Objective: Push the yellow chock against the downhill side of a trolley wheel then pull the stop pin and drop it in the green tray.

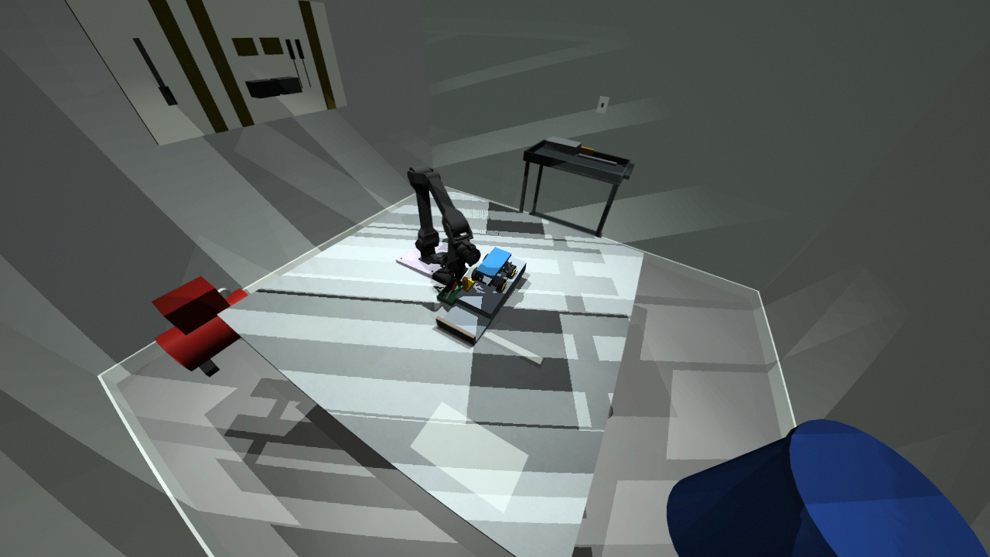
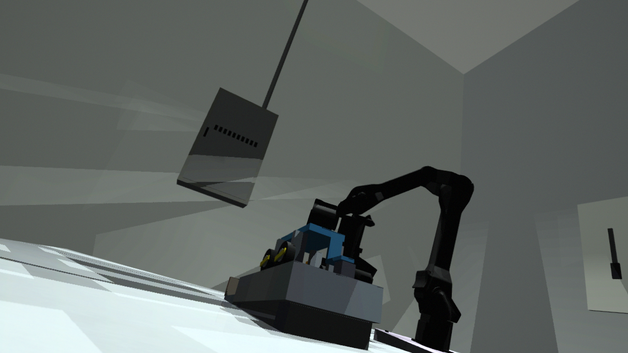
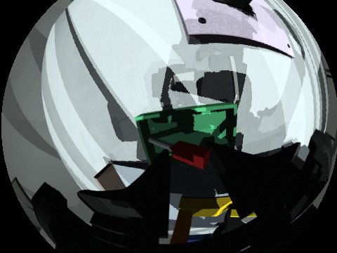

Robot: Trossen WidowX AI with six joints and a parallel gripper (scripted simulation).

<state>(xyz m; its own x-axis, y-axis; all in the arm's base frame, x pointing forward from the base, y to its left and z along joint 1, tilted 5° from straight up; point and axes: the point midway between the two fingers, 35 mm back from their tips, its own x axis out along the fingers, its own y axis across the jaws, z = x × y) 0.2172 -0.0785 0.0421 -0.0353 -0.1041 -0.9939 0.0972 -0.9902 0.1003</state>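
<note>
The stop pin lies 2 cm to the right of my gripper tip and 1 cm below it. The rest, counted from my gripper tip: green tray (5 cm below); then grey ramp (11 cm ahead, 11 cm to the left, 1 cm above); then blue trolley (11 cm ahead, 11 cm to the left, 7 cm above).
</note>
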